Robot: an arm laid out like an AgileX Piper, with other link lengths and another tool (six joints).
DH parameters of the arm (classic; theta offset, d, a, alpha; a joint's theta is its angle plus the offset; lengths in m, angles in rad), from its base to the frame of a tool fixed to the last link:
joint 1: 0 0.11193 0 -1.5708
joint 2: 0.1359 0 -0.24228 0
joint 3: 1.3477 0 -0.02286 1.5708
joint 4: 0 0.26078 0 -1.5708
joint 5: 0 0 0 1.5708
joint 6: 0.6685 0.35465 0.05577 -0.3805
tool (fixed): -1.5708 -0.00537 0 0
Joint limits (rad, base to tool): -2.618..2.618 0..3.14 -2.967..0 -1.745..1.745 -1.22..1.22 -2.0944..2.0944
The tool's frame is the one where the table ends.
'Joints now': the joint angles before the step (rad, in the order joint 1, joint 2, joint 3, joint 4, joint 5, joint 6). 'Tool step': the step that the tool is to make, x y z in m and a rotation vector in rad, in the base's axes. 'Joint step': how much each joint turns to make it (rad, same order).
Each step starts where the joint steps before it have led.
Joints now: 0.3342, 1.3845, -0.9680, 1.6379, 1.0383, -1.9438
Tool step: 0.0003, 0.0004, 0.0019, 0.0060, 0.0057, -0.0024
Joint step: 0.0000, -0.0002, 0.0000, 0.0058, -0.0001, 0.0042
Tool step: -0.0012, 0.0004, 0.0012, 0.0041, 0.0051, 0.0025
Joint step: -0.0002, 0.0003, -0.0002, 0.0022, 0.0041, 0.0043
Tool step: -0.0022, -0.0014, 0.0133, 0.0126, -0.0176, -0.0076
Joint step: 0.0001, -0.0355, 0.0006, 0.0001, -0.0065, 0.0159
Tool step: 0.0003, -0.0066, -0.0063, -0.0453, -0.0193, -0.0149
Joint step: 0.0002, -0.0354, -0.0005, -0.0623, -0.0294, 0.0367
